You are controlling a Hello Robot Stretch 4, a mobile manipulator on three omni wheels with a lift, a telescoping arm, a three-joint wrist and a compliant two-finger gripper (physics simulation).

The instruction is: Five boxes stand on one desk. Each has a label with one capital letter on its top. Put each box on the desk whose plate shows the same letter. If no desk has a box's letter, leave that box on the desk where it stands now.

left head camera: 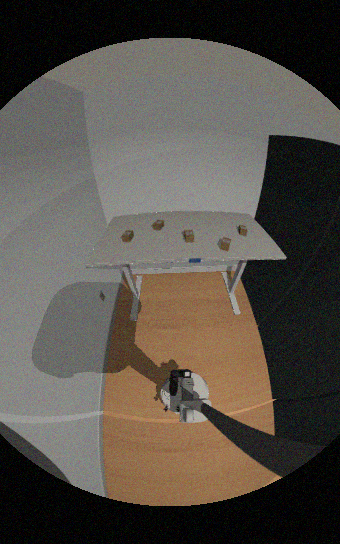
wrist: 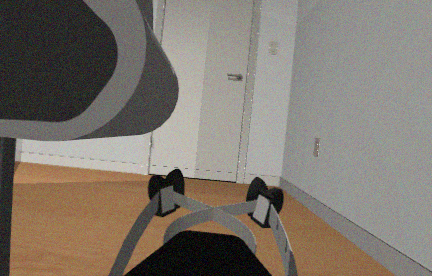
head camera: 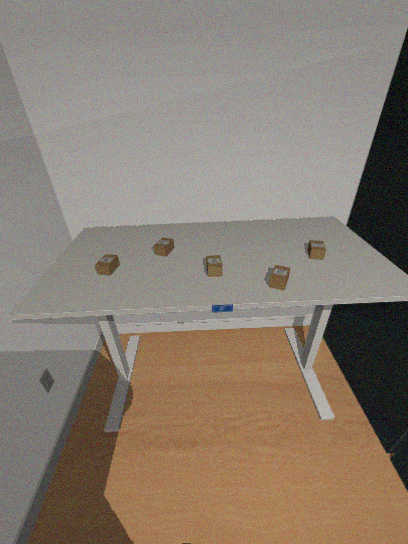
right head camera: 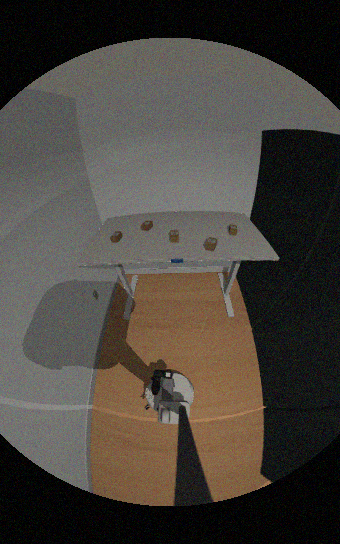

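Note:
Five brown boxes with pale labels stand apart on a grey desk. They are a far-left box, a back-left box, a middle box, a front-right box and a back-right box. Their letters are too small to read. A blue plate is on the desk's front edge, its letter unreadable. My gripper is open and empty, away from the desk.
A black partition stands right of the desk. A wall is at the left and behind it. In the wrist view, a door is ahead and a wall is at the right.

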